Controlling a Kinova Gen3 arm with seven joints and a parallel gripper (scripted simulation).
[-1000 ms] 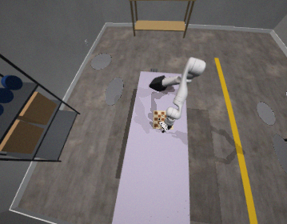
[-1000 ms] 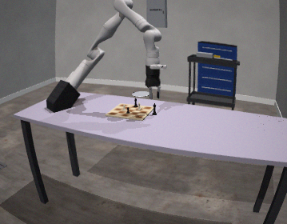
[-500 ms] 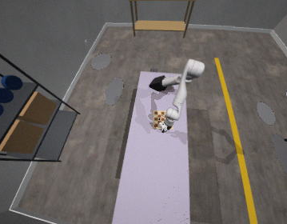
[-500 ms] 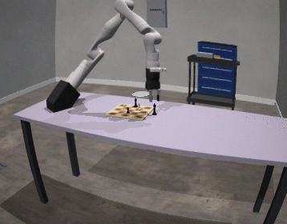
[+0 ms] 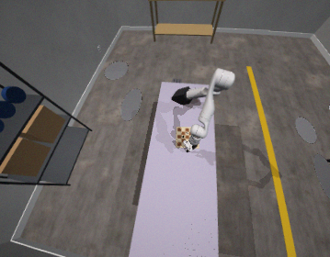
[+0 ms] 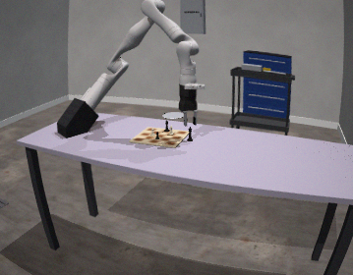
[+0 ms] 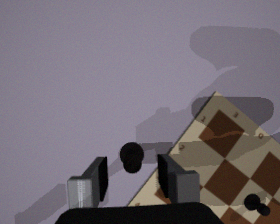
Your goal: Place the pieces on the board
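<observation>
My hand is 6 cm above the black king. Also, from my hand: chessboard 14 cm behind, 3 cm to the right, 9 cm below; white bishop 11 cm behind, 1 cm to the left, 6 cm below; black pawn 13 cm behind, 7 cm to the right, 7 cm below.
</observation>
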